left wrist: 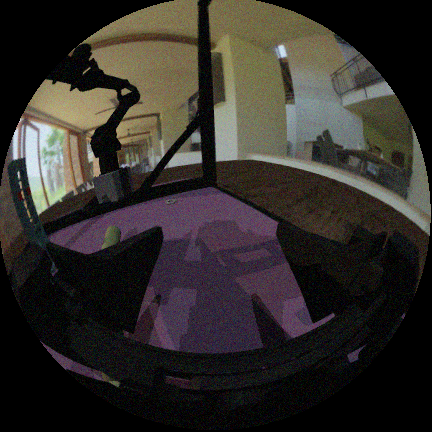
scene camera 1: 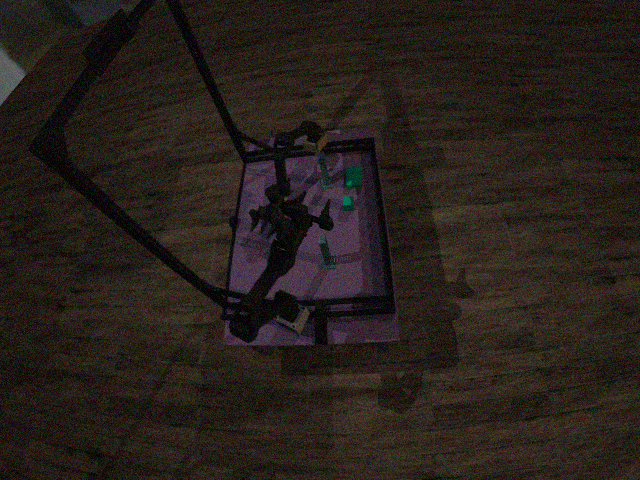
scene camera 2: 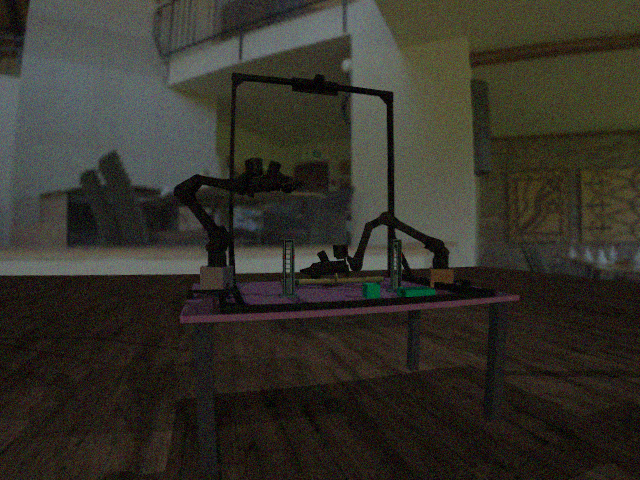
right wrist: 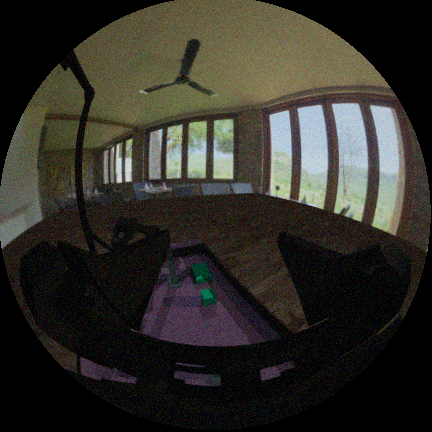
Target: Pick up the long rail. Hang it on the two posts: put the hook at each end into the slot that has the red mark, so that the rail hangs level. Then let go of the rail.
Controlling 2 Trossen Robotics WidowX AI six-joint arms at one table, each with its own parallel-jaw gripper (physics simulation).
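Places are measured from the left arm's base along level axes (x back, y left, z down), in millimetres.
Pixels of known places: left gripper, fingertip midpoint: (left wrist: 220, 230) (scene camera 1: 258, 234) (scene camera 2: 302, 270); right gripper, fingertip midpoint: (scene camera 1: 317, 195) (scene camera 2: 302, 180) (right wrist: 225, 236); left arm's base, link origin: (scene camera 1: 313, 138) (scene camera 2: 440, 268); right arm's base, link origin: (left wrist: 110, 171) (scene camera 1: 289, 313) (scene camera 2: 216, 266).
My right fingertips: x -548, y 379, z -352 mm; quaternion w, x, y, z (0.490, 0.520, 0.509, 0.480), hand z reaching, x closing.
Observation:
For each thing: its top centre in the pictures, then the offset to it from my right fingertips.
- long yellow rail, top centre: (scene camera 2: 335, 272) dx +75, dy -291, dz +370 mm
- small green block, top centre: (scene camera 2: 371, 283) (right wrist: 207, 293) (scene camera 1: 348, 200) dx +255, dy -35, dz +383 mm
The long yellow rail (scene camera 2: 361, 280) (left wrist: 112, 237) lies low over the table; in scene camera 1 the arms hide most of it. Two upright teal slotted posts stand apart: one (scene camera 1: 326, 253) (scene camera 2: 288, 268), and the other (scene camera 1: 324, 173) (scene camera 2: 395, 266) (right wrist: 173, 272). One post (left wrist: 26, 202) shows a red mark in the left wrist view. My left gripper (scene camera 1: 262, 223) (scene camera 2: 302, 270) (left wrist: 220, 230) is open and empty, low over the table beside the rail, whose rounded end shows past one finger. My right gripper (scene camera 1: 313, 204) (scene camera 2: 295, 187) (right wrist: 225, 236) is open and empty, high above the table.
A small green block (scene camera 1: 347, 203) (scene camera 2: 371, 290) (right wrist: 207, 297) and a wider, flatter green block (scene camera 1: 354, 176) (scene camera 2: 416, 292) (right wrist: 201, 272) lie on the purple table (scene camera 1: 361, 330) (scene camera 2: 351, 313). A dark frame (scene camera 2: 390, 155) (left wrist: 205, 100) rises over the table. The right arm reaches above the table in scene camera 1.

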